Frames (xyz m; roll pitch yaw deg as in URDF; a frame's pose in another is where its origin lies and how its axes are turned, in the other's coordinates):
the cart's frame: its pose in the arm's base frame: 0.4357 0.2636 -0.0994 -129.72 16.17 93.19
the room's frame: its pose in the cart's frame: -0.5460 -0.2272 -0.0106 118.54 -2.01 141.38
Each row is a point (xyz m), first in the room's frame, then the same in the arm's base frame.
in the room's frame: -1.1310 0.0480 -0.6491
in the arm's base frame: -0.6825 0.4459 0.7245
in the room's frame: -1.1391 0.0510 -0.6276
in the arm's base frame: -0.6704 0.4638 0.7160
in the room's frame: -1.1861 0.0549 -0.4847
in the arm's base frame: -0.5796 0.5754 0.6720
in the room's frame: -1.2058 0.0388 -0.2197
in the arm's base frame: -0.3722 0.7226 0.5933
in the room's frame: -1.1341 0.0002 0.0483
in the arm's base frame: -0.1138 0.7908 0.5093
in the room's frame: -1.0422 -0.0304 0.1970
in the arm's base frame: 0.0556 0.7830 0.4571
